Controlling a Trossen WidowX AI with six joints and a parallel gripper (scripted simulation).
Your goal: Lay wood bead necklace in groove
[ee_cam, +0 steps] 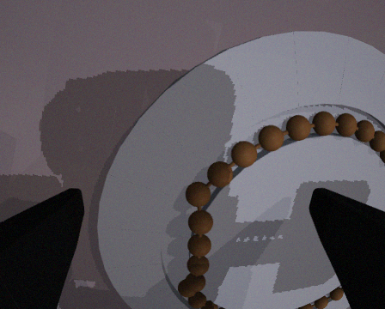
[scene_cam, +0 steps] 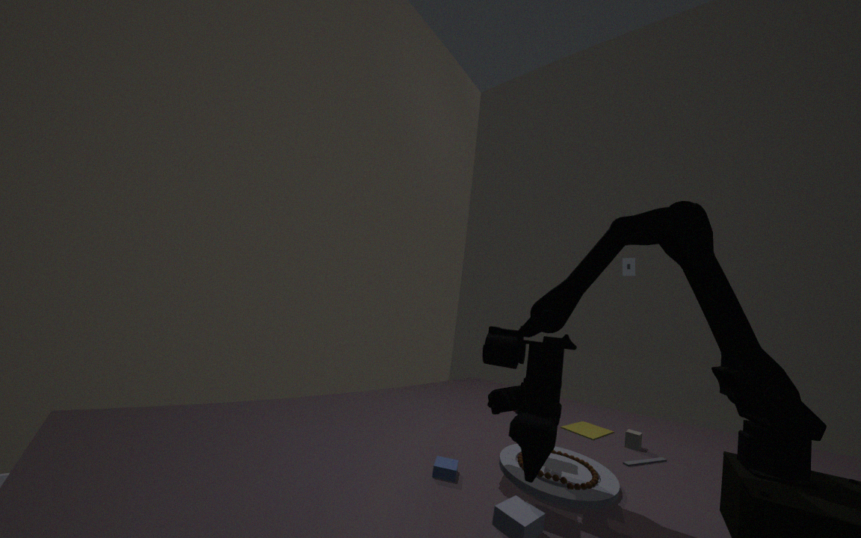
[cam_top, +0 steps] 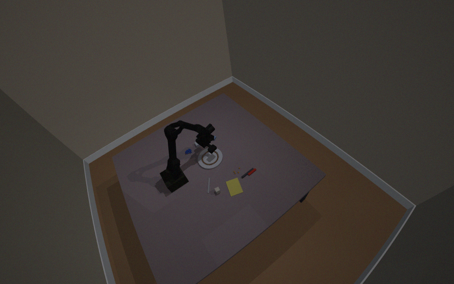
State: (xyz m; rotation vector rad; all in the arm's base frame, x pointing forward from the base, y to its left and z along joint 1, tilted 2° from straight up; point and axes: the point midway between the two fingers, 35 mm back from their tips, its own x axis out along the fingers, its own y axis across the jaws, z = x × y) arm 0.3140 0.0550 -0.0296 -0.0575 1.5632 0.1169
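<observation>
Now: the round bead board 6 cm to the right of my gripper tip, 3 cm behind it and 1 cm below it. Round my gripper tip: grey block: 13 cm to the left, 2 cm behind, 1 cm below; then blue block: 12 cm ahead, 8 cm to the left, 1 cm below; then thin stick: 24 cm to the right, 18 cm behind, 2 cm below.
</observation>
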